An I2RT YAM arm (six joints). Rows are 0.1 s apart.
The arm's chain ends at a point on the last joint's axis. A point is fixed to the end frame.
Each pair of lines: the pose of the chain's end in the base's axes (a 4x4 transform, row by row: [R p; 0 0 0 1], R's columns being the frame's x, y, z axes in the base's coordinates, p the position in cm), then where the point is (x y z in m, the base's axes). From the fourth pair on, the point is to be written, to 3 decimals.
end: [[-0.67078 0.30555 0.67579 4.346], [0.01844 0.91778 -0.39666 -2.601], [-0.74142 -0.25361 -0.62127 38.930], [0 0 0 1]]
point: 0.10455 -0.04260 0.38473
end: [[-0.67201 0.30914 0.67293 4.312], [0.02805 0.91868 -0.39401 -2.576], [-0.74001 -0.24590 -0.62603 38.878], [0 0 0 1]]
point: 0.10413 -0.04257 0.38396
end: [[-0.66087 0.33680 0.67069 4.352], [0.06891 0.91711 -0.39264 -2.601], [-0.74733 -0.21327 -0.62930 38.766], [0 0 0 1]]
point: 0.10412 -0.04431 0.38310
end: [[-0.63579 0.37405 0.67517 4.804], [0.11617 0.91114 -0.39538 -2.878], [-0.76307 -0.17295 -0.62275 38.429], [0 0 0 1]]
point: 0.108 -0.049 0.381
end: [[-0.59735 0.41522 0.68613 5.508], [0.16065 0.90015 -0.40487 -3.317], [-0.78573 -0.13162 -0.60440 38.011], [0 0 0 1]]
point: 0.114 -0.056 0.379
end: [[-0.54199 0.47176 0.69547 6.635], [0.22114 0.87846 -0.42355 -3.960], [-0.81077 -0.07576 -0.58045 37.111], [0 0 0 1]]
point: 0.124 -0.065 0.372
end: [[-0.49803 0.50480 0.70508 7.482], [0.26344 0.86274 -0.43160 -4.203], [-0.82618 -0.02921 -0.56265 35.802], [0 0 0 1]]
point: 0.132 -0.070 0.361
